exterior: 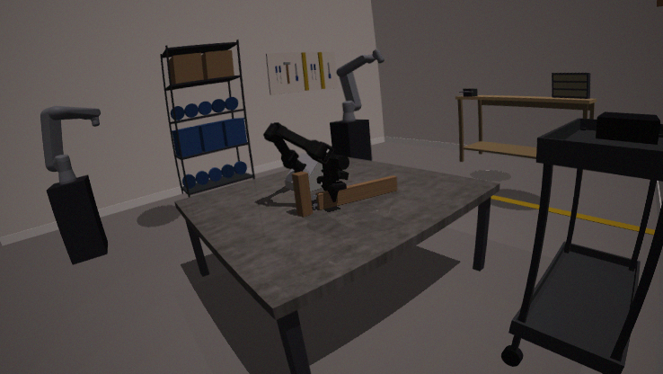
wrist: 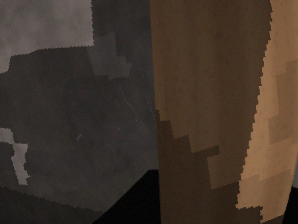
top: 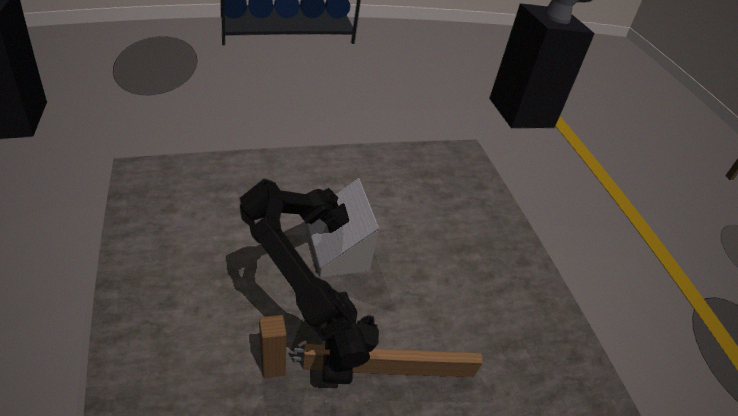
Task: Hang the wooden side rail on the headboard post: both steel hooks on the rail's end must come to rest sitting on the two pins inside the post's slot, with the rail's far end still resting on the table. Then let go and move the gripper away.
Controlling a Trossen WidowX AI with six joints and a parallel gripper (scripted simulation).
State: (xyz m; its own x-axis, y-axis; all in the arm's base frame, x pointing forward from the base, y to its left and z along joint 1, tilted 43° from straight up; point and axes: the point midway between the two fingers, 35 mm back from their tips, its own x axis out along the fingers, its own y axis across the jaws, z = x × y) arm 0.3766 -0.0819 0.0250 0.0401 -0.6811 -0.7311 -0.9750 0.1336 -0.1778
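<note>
Right now my gripper tip is 14 cm to the left of the wooden headboard post, 6 cm below it and 2 cm past it.
</note>
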